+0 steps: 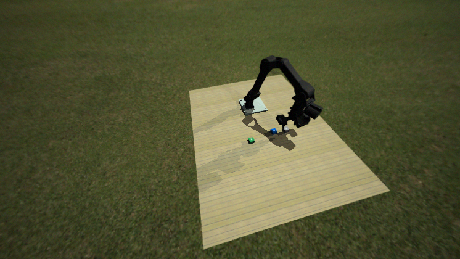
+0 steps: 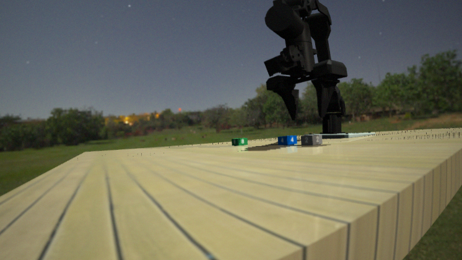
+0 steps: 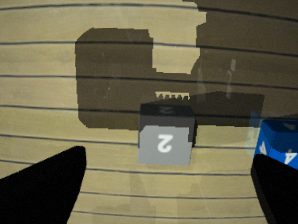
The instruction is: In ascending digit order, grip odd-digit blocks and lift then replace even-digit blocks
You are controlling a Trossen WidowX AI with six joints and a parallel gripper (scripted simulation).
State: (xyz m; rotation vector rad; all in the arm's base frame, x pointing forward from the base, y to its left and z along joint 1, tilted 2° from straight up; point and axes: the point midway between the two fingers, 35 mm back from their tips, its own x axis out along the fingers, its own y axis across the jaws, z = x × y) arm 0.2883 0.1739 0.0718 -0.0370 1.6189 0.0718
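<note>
My gripper tip is 1 cm past the grey block marked 2 and 4 cm above it. Round my gripper tip: green block: 3 cm ahead, 25 cm to the right, 4 cm below; then blue block marked 4: 1 cm behind, 8 cm to the right, 4 cm below.
</note>
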